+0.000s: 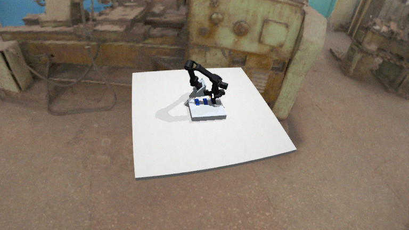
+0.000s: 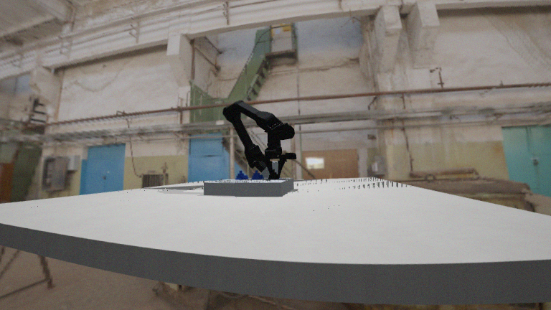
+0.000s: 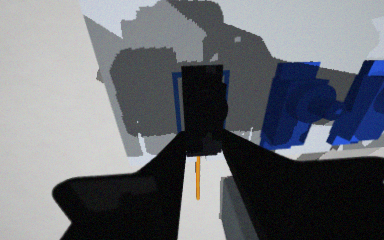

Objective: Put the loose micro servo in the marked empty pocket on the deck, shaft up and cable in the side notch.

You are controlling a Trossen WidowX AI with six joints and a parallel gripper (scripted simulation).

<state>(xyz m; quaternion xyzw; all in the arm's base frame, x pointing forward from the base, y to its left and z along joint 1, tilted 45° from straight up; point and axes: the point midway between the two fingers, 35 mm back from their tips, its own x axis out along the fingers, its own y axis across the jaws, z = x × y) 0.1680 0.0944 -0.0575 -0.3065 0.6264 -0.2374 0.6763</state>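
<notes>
Now: gripper tip 13 cm short of the light grey deck, 7 cm to the left of it and 3 cm above it.
</notes>
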